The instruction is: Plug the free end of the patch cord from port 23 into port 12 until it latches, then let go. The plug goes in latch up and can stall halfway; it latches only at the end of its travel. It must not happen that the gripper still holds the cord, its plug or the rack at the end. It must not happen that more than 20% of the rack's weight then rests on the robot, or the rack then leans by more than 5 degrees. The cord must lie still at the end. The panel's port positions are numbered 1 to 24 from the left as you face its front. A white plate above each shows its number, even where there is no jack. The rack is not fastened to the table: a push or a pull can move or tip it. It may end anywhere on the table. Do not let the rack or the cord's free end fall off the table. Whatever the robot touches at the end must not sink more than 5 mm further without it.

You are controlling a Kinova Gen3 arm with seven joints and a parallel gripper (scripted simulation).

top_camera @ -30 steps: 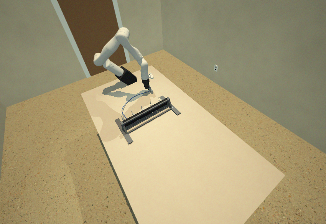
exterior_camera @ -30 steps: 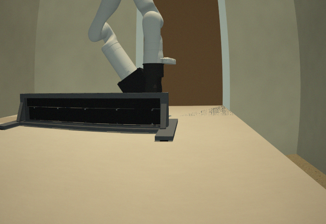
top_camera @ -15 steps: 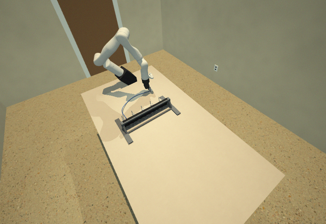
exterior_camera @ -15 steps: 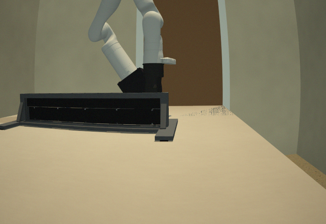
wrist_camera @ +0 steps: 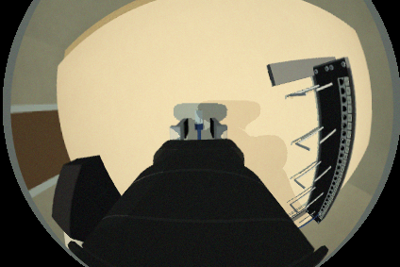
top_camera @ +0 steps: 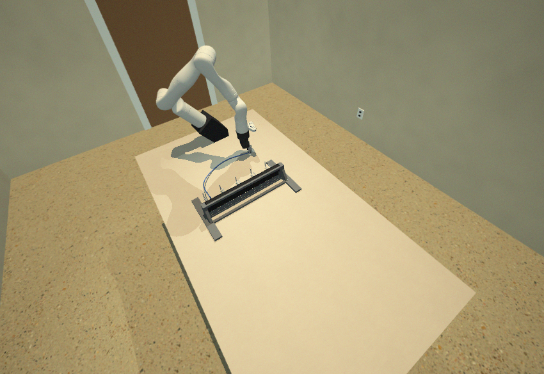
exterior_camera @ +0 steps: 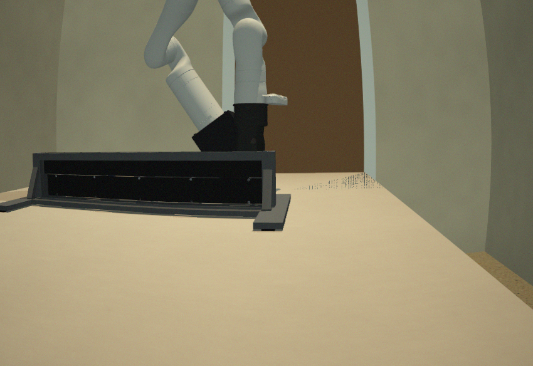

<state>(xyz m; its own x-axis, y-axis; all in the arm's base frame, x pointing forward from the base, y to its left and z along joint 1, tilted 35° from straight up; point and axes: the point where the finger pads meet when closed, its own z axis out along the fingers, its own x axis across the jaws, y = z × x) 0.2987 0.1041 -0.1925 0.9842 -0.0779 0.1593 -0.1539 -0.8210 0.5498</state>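
Now: the plug 1 cm to the left of my hand and 2 cm below it.
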